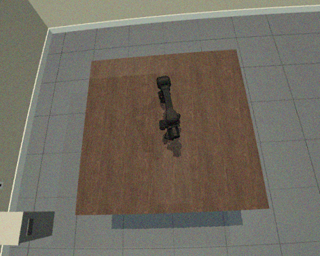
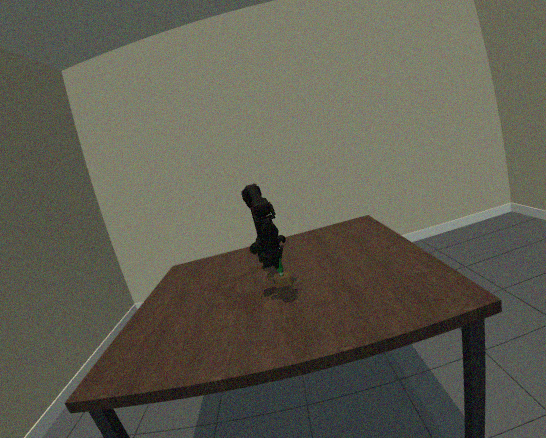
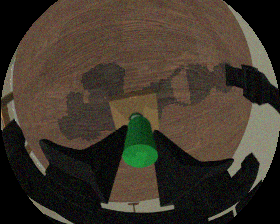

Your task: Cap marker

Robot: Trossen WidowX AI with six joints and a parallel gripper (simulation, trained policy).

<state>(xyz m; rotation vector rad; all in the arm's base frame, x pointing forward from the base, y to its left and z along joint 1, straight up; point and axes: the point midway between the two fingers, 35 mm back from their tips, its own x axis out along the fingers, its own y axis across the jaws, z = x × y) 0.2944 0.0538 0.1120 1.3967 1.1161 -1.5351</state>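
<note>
Now: the green marker right at my gripper tip. From my gripper tip the other things lie so: green cap 1 cm above; tan holder block 6 cm below.
</note>
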